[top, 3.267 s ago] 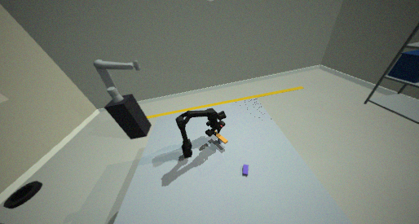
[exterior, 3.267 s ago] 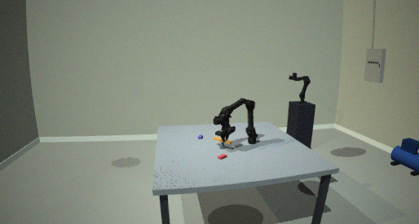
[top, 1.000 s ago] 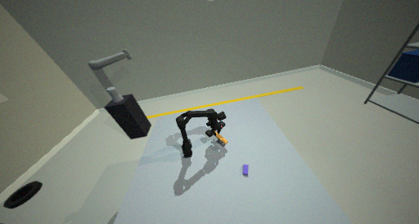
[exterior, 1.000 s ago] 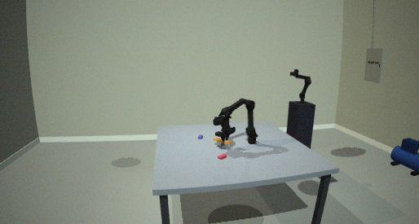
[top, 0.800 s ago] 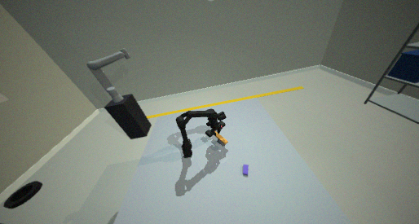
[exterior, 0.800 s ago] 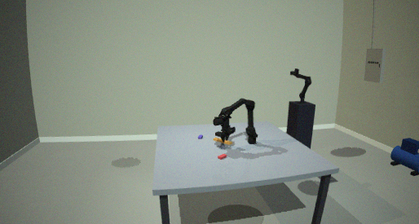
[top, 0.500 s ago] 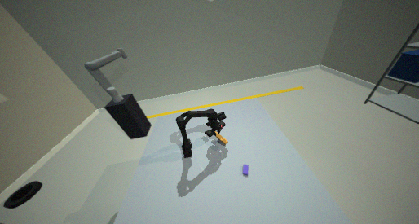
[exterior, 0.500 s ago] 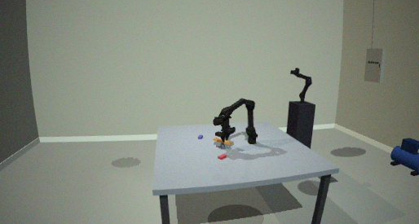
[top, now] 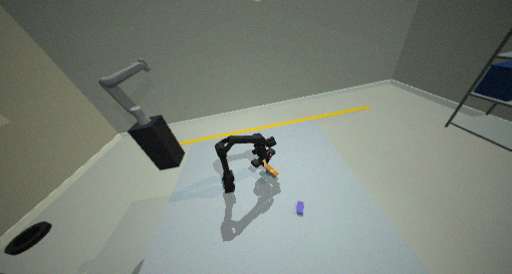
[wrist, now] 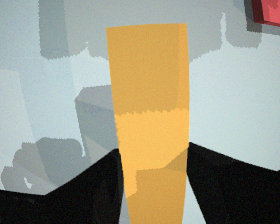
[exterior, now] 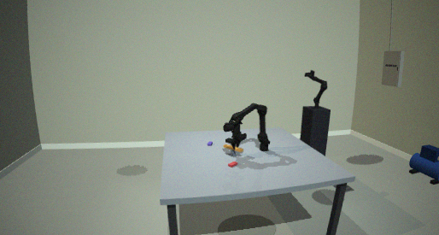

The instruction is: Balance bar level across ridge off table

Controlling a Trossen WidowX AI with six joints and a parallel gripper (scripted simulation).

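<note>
Right now the orange bar is 20 mm to the right of my gripper tip and 20 mm ahead of it. From my gripper tip the other things lie so: small purple block (320 mm to the right, 160 mm ahead, 60 mm below); small red block (160 mm to the left, 60 mm below, 60 mm ahead).
</note>
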